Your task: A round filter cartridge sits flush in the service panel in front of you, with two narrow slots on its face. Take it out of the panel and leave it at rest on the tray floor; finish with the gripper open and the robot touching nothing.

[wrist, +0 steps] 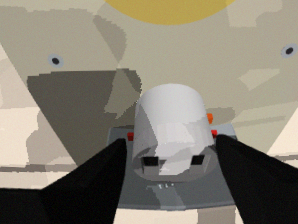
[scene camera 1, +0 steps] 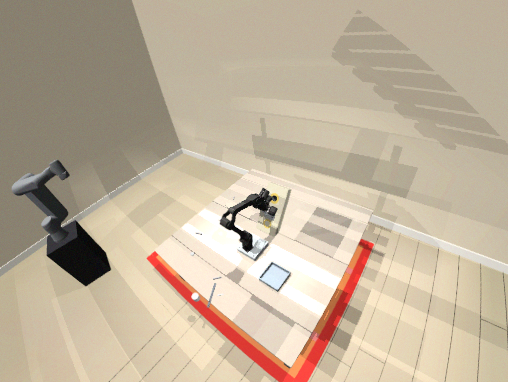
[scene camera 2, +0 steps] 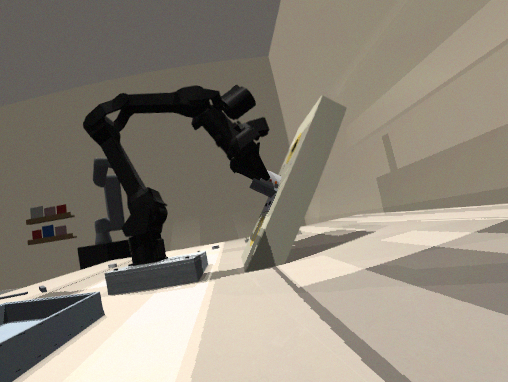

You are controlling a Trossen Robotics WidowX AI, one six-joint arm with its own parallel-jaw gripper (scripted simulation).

Labels:
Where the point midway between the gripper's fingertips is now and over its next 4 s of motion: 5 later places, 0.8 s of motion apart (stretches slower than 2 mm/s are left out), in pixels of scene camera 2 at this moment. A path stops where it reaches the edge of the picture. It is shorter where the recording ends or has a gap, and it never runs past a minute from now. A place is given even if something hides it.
The gripper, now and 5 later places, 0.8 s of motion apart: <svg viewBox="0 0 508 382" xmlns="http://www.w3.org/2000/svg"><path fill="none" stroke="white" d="M266 181L268 170L248 139L251 130L200 104L120 105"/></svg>

